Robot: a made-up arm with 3 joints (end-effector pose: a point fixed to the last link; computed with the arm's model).
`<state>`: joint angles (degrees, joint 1 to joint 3).
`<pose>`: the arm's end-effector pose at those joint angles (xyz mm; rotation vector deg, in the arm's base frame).
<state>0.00 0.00 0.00</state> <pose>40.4 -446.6 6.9 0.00 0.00 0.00</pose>
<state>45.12 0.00 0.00</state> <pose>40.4 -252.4 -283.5 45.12 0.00 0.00</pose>
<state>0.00 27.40 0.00</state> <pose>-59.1 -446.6 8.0 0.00 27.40 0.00</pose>
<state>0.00 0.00 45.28</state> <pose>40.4 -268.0 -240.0 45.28 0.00 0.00</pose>
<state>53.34 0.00 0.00</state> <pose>40.4 -195.7 -315.7 53.34 0.00 0.00</pose>
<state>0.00 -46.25 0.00</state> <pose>173.6 -446.6 104.3 0.00 -46.25 0.00</pose>
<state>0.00 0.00 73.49</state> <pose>40.4 -83.9 -297.7 73.49 0.00 0.00</pose>
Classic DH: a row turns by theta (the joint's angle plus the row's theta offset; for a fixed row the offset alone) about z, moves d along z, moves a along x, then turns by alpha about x. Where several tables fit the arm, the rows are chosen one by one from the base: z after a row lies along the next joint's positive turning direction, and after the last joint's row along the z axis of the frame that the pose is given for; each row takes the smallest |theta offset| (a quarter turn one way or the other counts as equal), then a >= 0, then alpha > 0; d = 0 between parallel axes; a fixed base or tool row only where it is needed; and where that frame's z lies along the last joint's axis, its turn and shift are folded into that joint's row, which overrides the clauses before.
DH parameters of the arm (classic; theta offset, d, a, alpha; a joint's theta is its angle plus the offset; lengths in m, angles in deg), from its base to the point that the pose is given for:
base (fixed): 90 0.0954 0 90
joint 1: 90 -0.007 0.1161 90
joint 2: 0 -0.0613 -0.114 -90
joint 3: 90 0.0474 0.3853 90
tool (fixed): 90 -0.0906 0 0

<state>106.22 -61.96 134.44</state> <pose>302.7 -81.0 356.3 -105.65 71.27 -17.91</pose>
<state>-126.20 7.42 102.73</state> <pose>-20.7 -353.4 215.3 -23.44 -3.09 -6.80</pose>
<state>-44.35 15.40 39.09</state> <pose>-74.8 -432.4 86.8 -5.23 11.50 -10.25</pose>
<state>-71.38 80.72 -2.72</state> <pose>-183.1 -106.6 534.8 -60.78 70.80 -48.35</pose>
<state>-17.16 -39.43 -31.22</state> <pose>24.4 -373.3 370.3 -46.41 -40.28 -4.97</pose>
